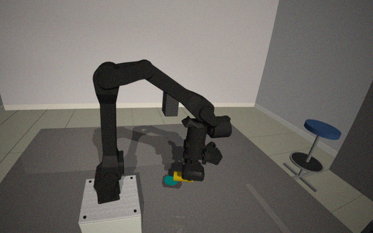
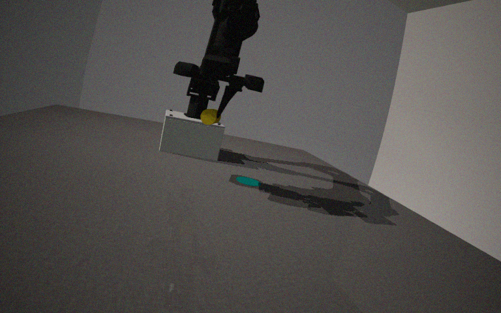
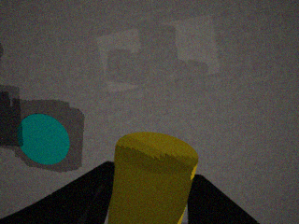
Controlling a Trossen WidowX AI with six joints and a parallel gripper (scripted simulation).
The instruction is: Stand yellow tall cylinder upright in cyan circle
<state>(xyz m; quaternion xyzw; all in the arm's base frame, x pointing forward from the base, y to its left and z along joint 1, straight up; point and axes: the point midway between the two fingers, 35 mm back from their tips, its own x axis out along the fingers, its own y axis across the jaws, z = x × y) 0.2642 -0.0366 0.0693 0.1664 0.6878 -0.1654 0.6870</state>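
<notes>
The cyan circle lies 13 cm to the left of my gripper tip, 13 cm below it and 1 cm behind it. Also, from my gripper tip: yellow tall cylinder: 2 cm behind, 1 cm to the left.
</notes>
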